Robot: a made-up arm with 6 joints.
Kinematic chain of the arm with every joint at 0, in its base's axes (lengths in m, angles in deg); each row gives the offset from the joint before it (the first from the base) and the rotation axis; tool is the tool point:
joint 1: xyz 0 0 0.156 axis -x
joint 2: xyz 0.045 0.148 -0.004 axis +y
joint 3: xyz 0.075 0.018 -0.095 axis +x
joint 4: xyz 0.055 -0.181 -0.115 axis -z
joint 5: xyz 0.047 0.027 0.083 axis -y
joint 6: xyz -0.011 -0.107 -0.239 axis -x
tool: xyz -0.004 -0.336 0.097
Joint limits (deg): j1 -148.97..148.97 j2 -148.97..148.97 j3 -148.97..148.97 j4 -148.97..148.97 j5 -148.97..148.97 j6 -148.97..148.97
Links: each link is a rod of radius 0.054 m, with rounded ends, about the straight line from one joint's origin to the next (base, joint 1, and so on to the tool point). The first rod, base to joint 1, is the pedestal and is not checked.
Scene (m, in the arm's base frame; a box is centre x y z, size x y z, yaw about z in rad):
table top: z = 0
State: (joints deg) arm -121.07 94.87 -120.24 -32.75 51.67 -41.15
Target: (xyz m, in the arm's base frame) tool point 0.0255 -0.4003 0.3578
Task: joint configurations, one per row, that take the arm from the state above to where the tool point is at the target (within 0.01 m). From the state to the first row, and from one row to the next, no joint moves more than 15 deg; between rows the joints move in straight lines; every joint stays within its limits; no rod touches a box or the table.
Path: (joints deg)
1: -118.40 84.79 -119.66 -19.36 50.18 -32.73
2: -115.73 74.71 -119.09 -5.97 48.68 -24.32
3: -113.06 64.63 -118.51 7.43 47.19 -15.90
4: -110.39 54.55 -117.94 20.82 45.70 -7.49
5: -107.72 44.47 -117.36 34.21 44.20 0.93
6: -105.05 34.38 -116.79 47.60 42.71 9.34
7: -102.38 24.30 -116.21 61.00 41.22 17.76

